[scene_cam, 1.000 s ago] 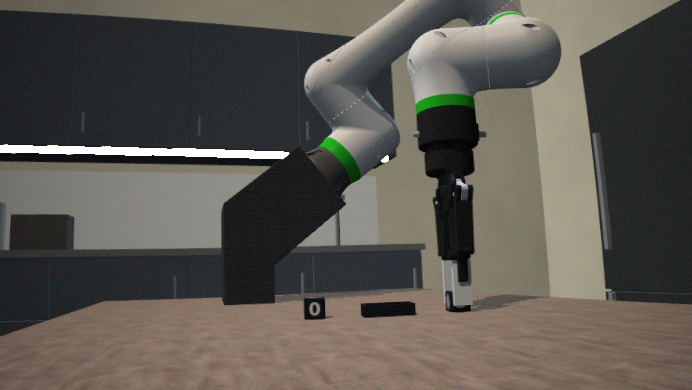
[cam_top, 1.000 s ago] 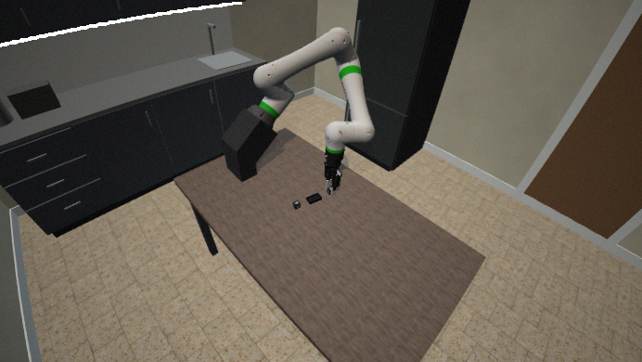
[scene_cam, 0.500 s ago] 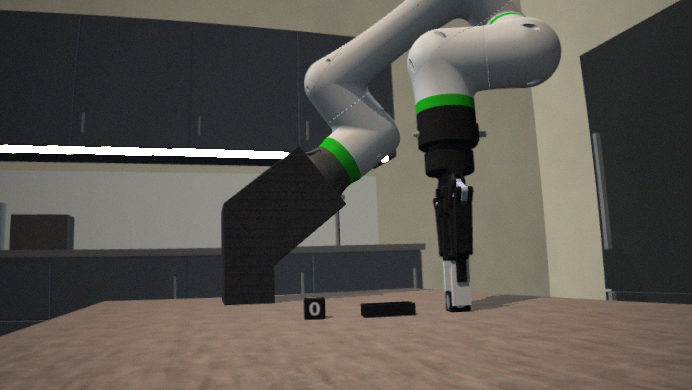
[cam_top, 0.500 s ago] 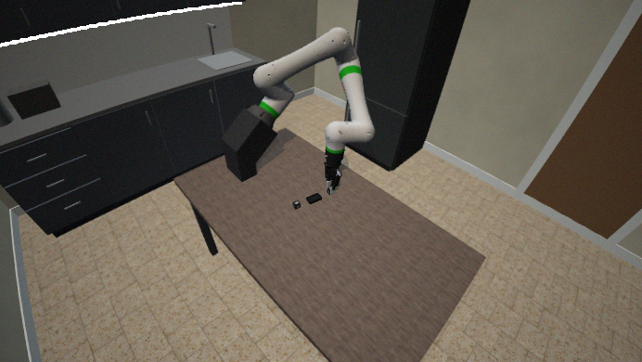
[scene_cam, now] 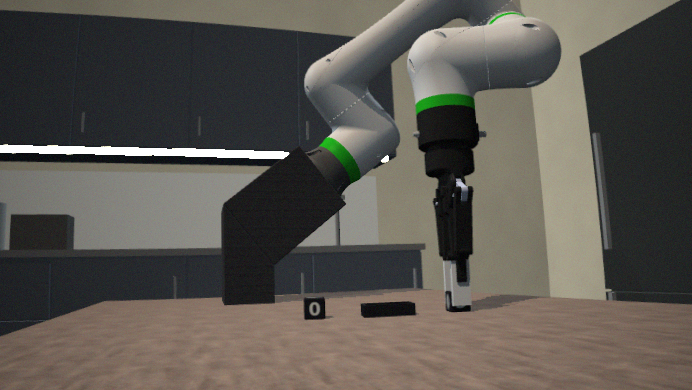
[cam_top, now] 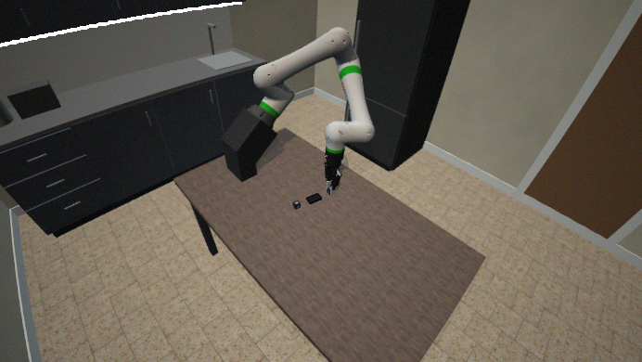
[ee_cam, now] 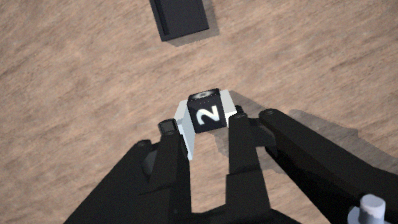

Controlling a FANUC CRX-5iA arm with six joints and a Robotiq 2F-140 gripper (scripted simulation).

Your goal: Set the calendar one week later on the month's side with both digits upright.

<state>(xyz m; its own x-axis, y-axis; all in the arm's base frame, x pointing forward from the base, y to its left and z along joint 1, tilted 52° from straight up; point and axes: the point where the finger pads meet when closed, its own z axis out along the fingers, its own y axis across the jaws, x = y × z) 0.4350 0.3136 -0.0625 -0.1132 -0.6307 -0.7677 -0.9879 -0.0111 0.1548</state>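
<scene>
Now: the black tray 11 cm to the right of my hand, 3 cm below it and 1 cm behind it. Round my hand: cube 3 cm below.
</scene>
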